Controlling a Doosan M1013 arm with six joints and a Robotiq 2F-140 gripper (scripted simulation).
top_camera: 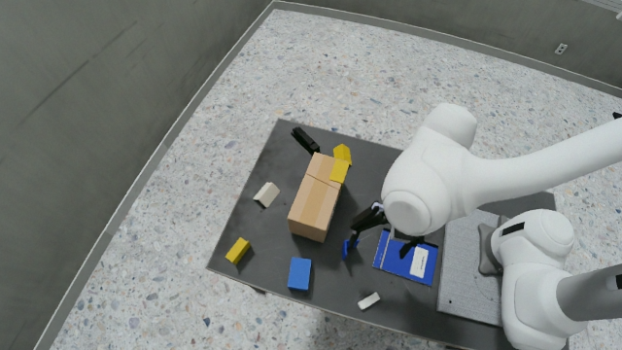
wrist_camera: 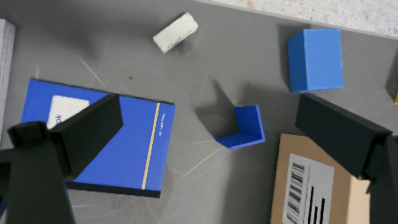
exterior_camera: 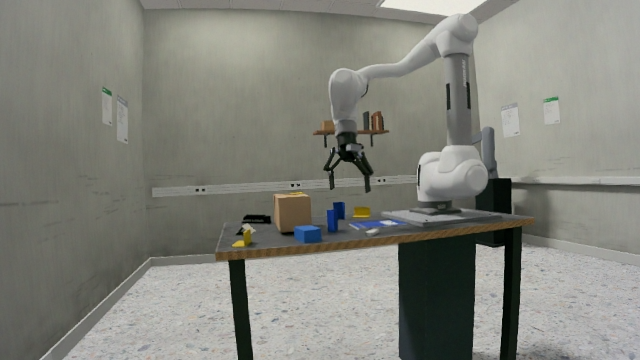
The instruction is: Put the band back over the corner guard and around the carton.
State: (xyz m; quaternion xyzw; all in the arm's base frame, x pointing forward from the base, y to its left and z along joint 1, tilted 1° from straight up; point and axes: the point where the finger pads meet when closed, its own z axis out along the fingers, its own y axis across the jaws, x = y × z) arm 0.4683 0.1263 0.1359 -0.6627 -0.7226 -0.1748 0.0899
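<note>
My hand is 200 mm short of the brown carton, 150 mm to the left of it and 80 mm above it. The rest, counted from my hand: blue block 200 mm ahead, 140 mm below, 100 mm to the left; then white block 150 mm below, 120 mm to the left, 30 mm behind.
</note>
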